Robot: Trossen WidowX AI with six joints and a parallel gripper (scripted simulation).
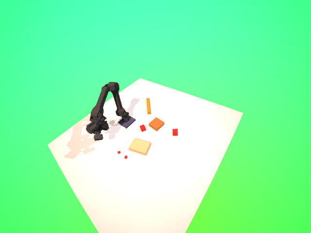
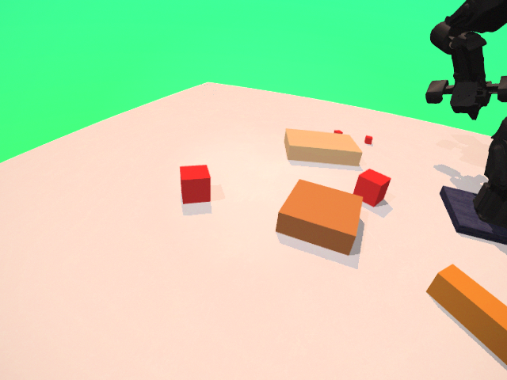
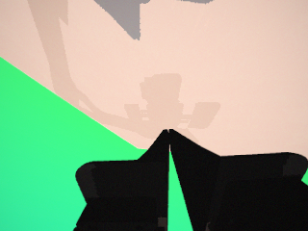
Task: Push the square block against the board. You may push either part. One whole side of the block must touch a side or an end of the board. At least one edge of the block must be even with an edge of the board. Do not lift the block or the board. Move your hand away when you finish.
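Right now the orange square block is 440 mm to the left of my gripper tip, 260 mm ahead of it and 90 mm below it. Also, from my gripper tip: long orange board: 560 mm to the left, 90 mm below, 10 mm ahead; then cream slab: 320 mm ahead, 200 mm to the left, 90 mm below.
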